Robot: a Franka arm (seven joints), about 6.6 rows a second.
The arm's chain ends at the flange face. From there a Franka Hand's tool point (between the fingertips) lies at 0.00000 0.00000 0.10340 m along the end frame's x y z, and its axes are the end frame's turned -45 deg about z.
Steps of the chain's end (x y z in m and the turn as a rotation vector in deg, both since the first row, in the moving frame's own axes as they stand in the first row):
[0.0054 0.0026 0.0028 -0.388 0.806 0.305]
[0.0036 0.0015 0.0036 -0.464 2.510 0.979]
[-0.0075 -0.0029 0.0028 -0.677 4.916 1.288]
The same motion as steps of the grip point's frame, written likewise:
[0.0025 0.0072 0.0028 -0.844 0.296 0.305]
[0.0041 0.0074 0.0035 -2.103 1.447 0.979]
[0.0021 -0.0002 0.0024 -3.955 2.997 1.288]

